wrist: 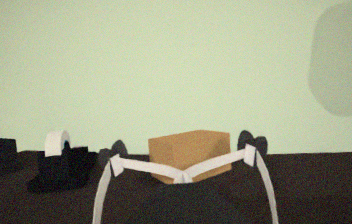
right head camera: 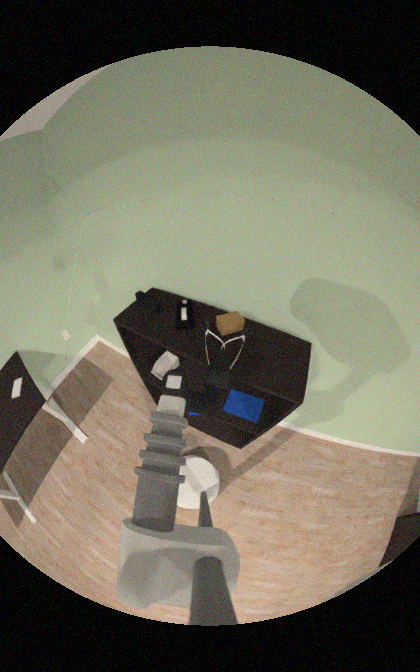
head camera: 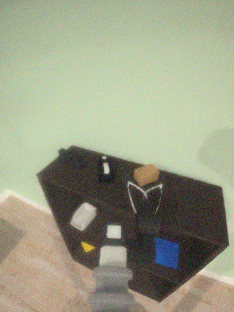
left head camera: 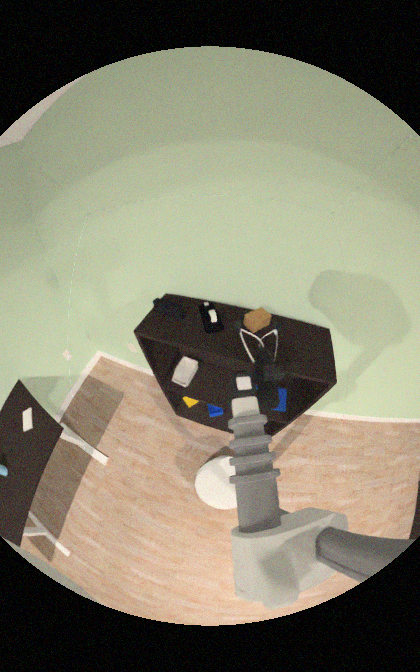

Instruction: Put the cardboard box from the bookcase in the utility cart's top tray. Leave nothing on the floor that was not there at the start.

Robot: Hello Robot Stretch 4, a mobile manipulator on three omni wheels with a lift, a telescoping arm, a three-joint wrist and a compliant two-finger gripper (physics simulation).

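Places are measured from the robot's base along level axes (x ahead, y left, z up), in millimetres.
Where they show: gripper, fingertip midpoint: [wrist: 182,148] [head camera: 144,176].
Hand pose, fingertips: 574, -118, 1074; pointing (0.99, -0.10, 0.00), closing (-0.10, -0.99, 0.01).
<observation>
After its pixels a point has its place, as x, y, z.
The cardboard box [head camera: 146,174] @[575, -125, 1083] [left head camera: 257,319] [right head camera: 230,322] [wrist: 190,145] @[565, -127, 1078] is a small brown block on the dark bookcase's top [head camera: 195,205] @[459, -311, 1033] [left head camera: 305,345] [right head camera: 280,355] [wrist: 310,175] @[540, -262, 1033], near the wall. My gripper [head camera: 145,185] [left head camera: 258,330] [right head camera: 225,334] [wrist: 182,148] @[574, -118, 1074] is open, its fingertips wide apart, just in front of the box. In the wrist view the box shows between the two fingertips, a little right of the middle, and the white finger links cover its lower part. I cannot tell whether the fingertips reach beside it. No utility cart can be made out.
A black tape dispenser [head camera: 105,172] @[581, 46, 1081] [left head camera: 211,317] [right head camera: 184,315] [wrist: 62,162] @[580, 28, 1066] and a dark object [left head camera: 167,307] [wrist: 7,154] @[662, 165, 1064] stand left of the box. Shelves below hold a white item [head camera: 83,216] @[691, 216, 565] and a blue item [head camera: 167,253] @[460, -315, 560]. A dark table [left head camera: 35,440] stands at left.
</observation>
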